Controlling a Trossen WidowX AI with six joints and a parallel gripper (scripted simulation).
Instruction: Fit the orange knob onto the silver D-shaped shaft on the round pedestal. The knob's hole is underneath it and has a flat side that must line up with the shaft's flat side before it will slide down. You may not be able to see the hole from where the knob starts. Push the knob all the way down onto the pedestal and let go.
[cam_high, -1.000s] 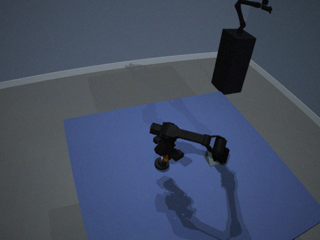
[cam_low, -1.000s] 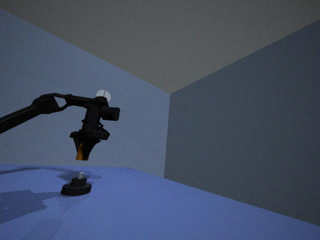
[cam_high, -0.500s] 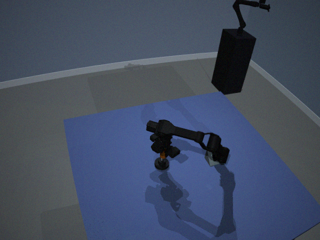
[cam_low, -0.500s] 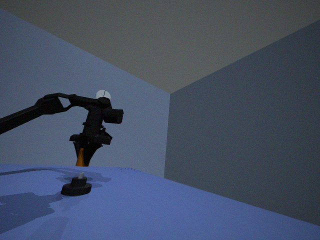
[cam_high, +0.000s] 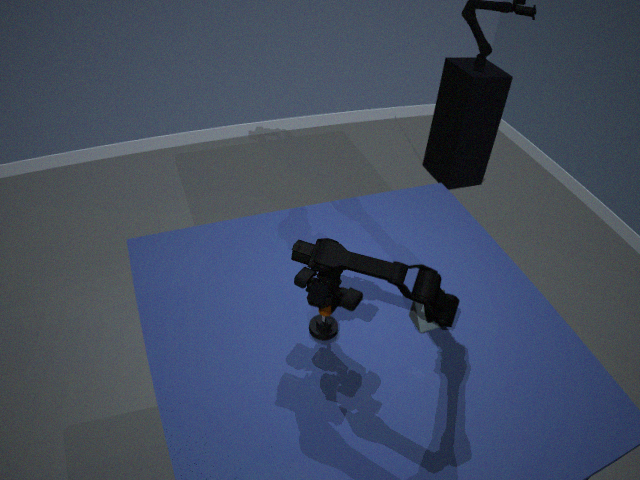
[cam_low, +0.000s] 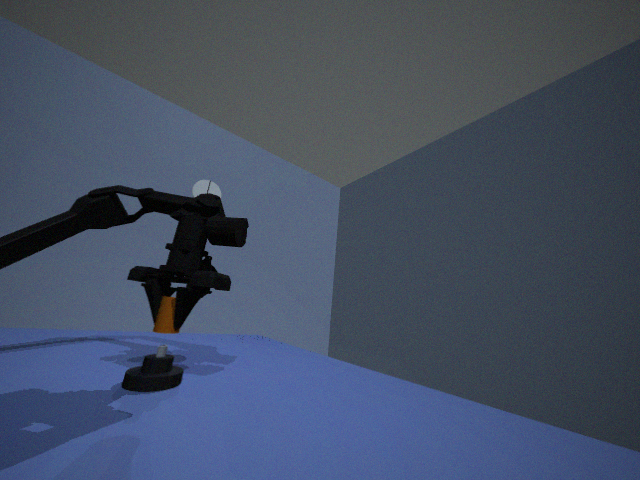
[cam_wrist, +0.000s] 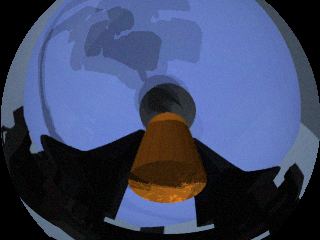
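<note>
Now: gripper tip 60 mm above the round pedestal. Also, from my gripper tip: orange knob (40 mm above).
</note>
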